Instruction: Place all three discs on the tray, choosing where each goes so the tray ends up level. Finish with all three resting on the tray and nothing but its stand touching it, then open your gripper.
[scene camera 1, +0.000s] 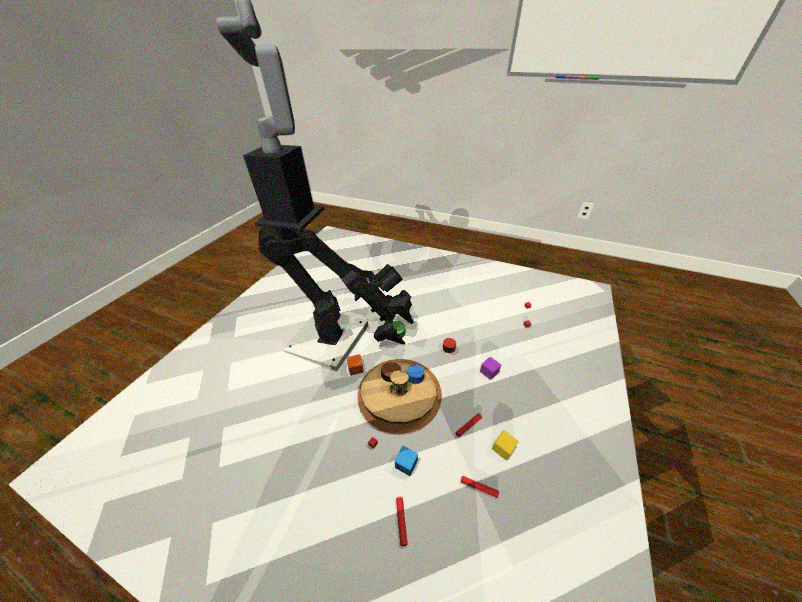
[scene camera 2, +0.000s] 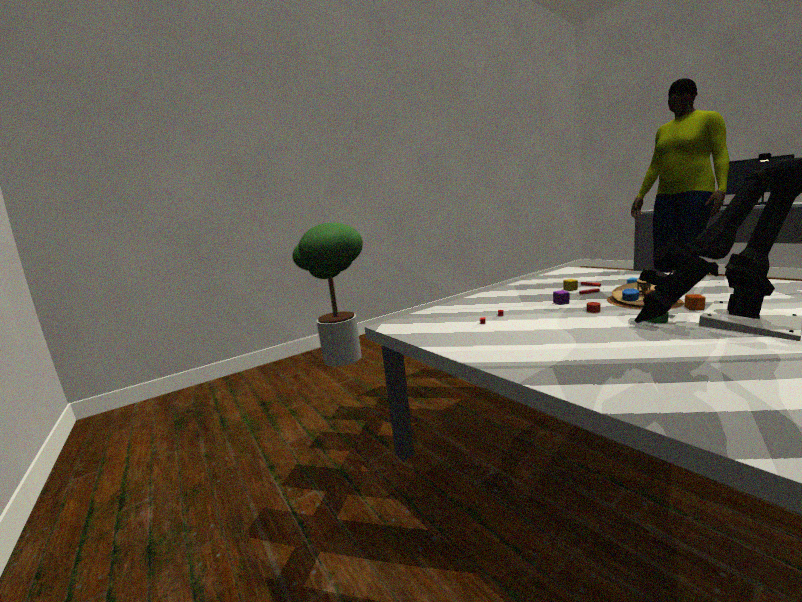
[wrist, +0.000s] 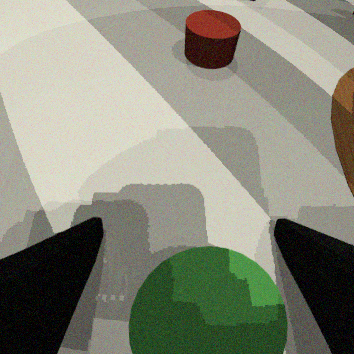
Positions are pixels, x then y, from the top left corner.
Scene:
a red disc (wrist: 210, 40): on the table
a green disc (wrist: 206, 292): on the table

